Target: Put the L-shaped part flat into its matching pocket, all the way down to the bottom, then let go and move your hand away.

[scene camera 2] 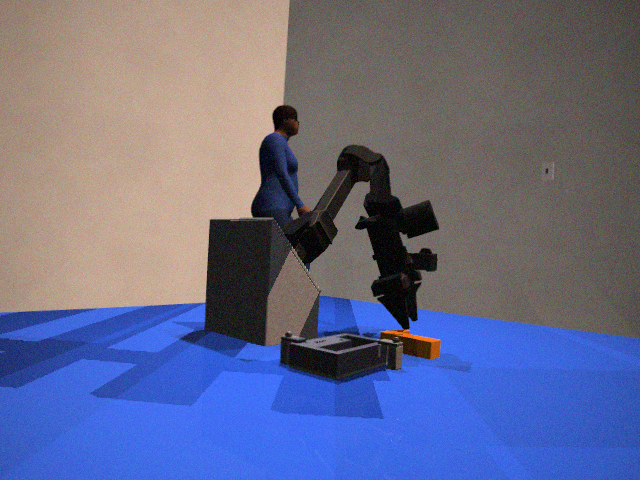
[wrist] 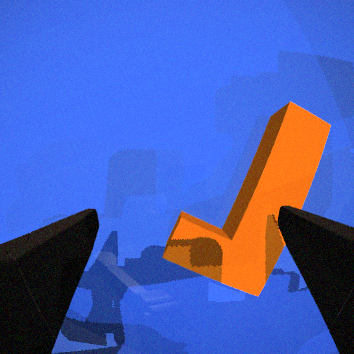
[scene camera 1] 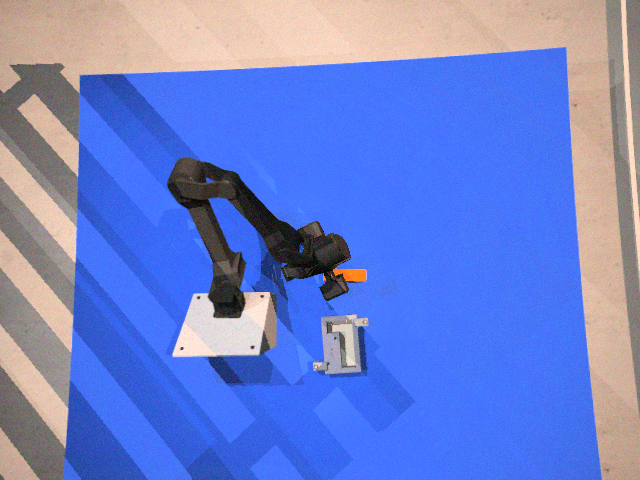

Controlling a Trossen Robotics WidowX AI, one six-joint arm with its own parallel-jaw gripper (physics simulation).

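Places are measured from the arm's base along level axes (x ahead, y left, z up), in millimetres.
Pixels of known places: gripper, between the fingertips: (scene camera 2: 411,325) (wrist: 189,217); arm's base, origin of its link: (scene camera 2: 277,268) (scene camera 1: 229,308).
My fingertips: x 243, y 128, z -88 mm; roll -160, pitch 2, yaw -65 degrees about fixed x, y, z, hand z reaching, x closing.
Observation:
For each thing: its top centre in the pictures, then the offset to it from my fingertips. "spot": a spot on its surface instead.
- orange L-shaped part, centre of its top: (wrist: 255,187) (scene camera 2: 414,335) (scene camera 1: 344,269) dx +27, dy -28, dz -12 mm
- grey pocket block, centre of its top: (scene camera 2: 342,334) (scene camera 1: 340,344) dx +19, dy -215, dz +6 mm
- small post, a spot on its surface: (scene camera 2: 397,353) (scene camera 1: 368,324) spot: dx +88, dy -166, dz -16 mm
The orange L-shaped part (scene camera 1: 354,275) (scene camera 2: 418,345) (wrist: 270,175) lies flat on the blue surface. In the wrist view its long leg points up and right, its short leg left. My gripper (scene camera 2: 409,324) (wrist: 189,217) is wide open and empty, with its tips just above the part in scene view 2. In the wrist view the right fingertip overlaps the long leg's outer edge, and the left fingertip is well left of the short leg. In scene view 1 the arm hides part of the piece. The grey pocket block (scene camera 1: 333,356) (scene camera 2: 312,356) stands apart from the part, its L-shaped pocket empty.
The pocket block has a small post (scene camera 1: 361,321) (scene camera 2: 397,353) and another post (scene camera 1: 320,366) (scene camera 2: 285,348) at opposite corners. The arm's pale base (scene camera 1: 222,328) (scene camera 2: 237,279) stands left of the block. A person in blue (scene camera 2: 276,170) stands behind the base.

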